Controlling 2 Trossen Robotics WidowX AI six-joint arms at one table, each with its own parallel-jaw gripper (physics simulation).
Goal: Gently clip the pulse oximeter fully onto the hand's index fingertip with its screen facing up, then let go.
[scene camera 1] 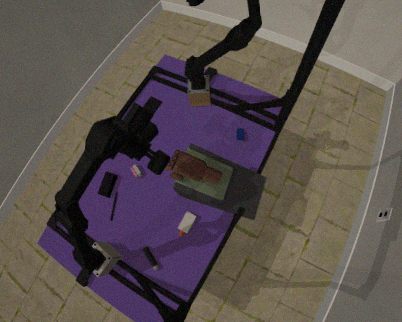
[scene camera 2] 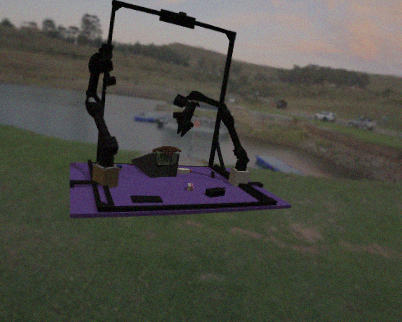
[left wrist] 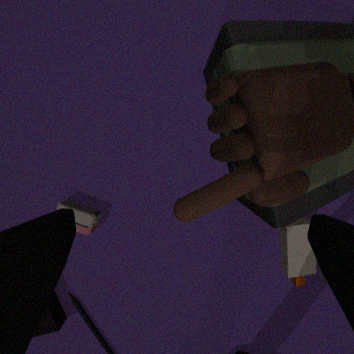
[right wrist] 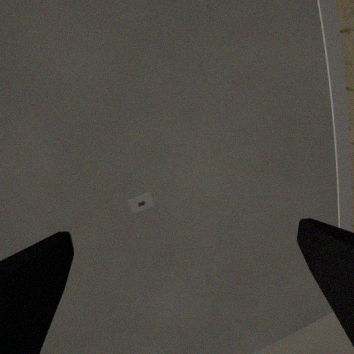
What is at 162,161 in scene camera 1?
My left gripper.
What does my left gripper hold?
Nothing.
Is my left gripper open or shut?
Open.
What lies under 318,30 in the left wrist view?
A dark plate.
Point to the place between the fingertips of my right gripper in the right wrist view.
186,236
